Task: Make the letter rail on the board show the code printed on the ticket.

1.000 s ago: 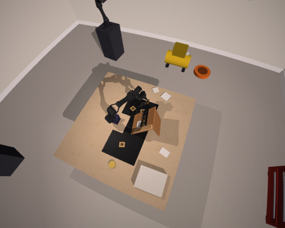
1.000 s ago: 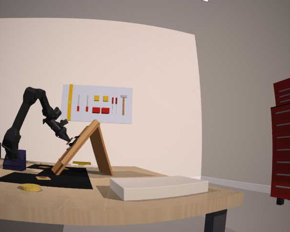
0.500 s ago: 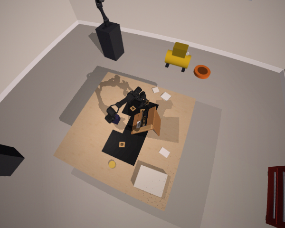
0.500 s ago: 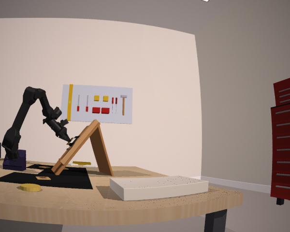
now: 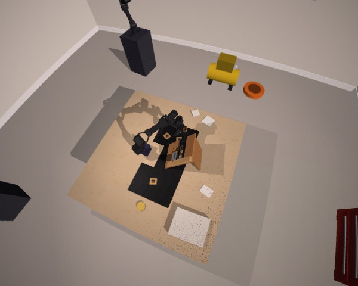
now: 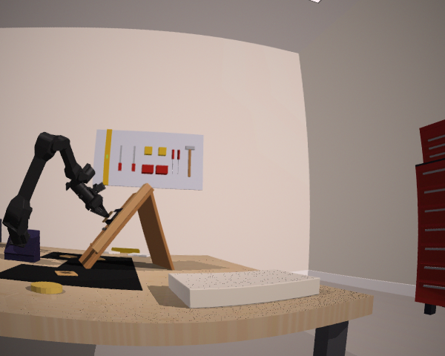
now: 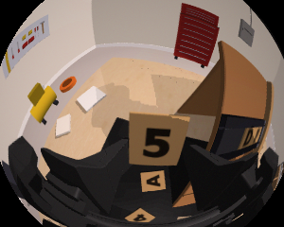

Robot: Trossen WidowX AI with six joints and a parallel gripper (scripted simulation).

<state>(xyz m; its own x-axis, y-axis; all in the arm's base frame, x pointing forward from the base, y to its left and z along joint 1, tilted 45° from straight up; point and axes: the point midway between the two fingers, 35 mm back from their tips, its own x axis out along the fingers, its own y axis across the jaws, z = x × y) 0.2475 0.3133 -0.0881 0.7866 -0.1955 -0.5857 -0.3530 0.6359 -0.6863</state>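
The white ticket is 30 mm ahead of my gripper tip, 230 mm to the right of it and 80 mm below it. Also, from my gripper tip: black mat (90 mm behind, 270 mm to the right, 180 mm below); white slab (400 mm ahead, 650 mm to the right, 160 mm below).
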